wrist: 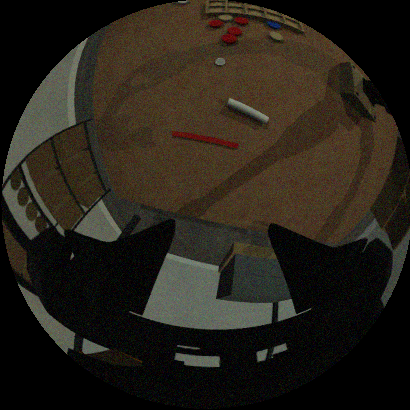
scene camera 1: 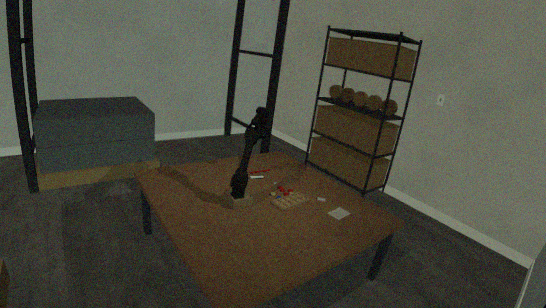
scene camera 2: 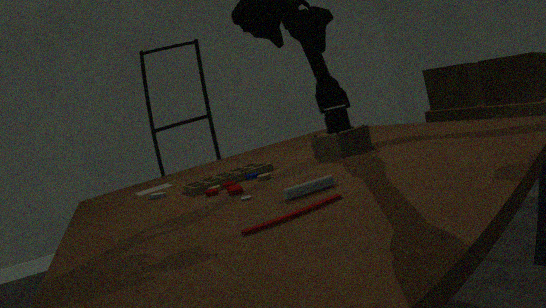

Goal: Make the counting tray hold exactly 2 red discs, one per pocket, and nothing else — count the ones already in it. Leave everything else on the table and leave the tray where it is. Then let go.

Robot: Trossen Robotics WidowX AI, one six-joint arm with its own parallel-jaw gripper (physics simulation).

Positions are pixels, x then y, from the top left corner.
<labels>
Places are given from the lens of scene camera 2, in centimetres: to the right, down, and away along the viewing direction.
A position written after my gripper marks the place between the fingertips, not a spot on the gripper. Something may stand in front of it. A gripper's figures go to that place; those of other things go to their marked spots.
my gripper [scene camera 2: 303, 48]: 5, -16, 52
wooden counting tray [scene camera 2: 198, 187]: -18, 8, 85
</labels>
